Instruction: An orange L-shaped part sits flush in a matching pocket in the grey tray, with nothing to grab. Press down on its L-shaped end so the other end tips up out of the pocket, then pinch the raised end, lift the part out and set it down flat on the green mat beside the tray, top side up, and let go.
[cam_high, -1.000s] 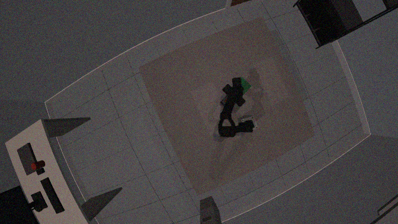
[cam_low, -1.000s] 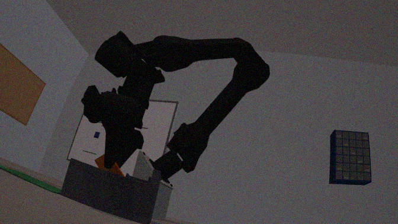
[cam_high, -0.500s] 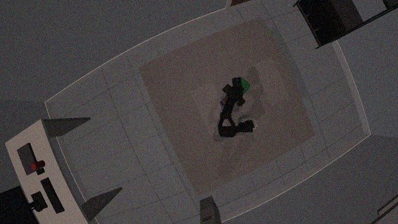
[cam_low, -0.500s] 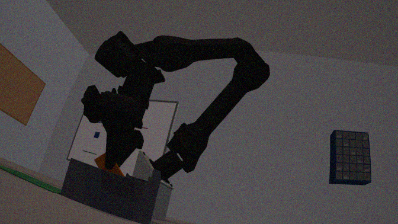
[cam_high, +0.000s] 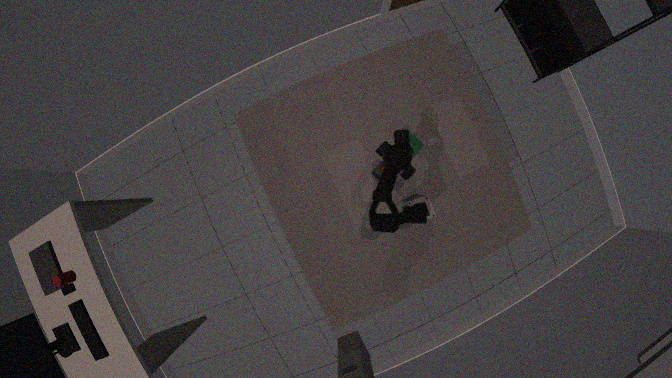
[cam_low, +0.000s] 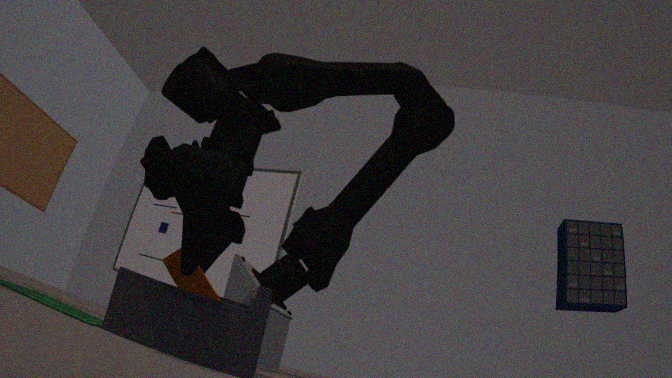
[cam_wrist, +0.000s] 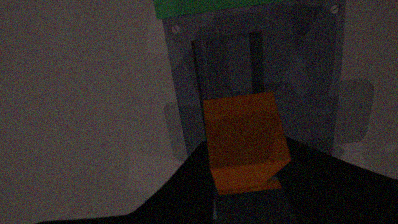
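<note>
The tray wall lies 30 mm below my gripper tip, 30 mm ahead of it and 10 mm to the right of it. The rest, counted from my gripper tip: green mat (140 mm to the right, 90 mm below, 50 mm ahead); orange L-shaped part (30 mm below, 30 mm behind, 20 mm to the left).
</note>
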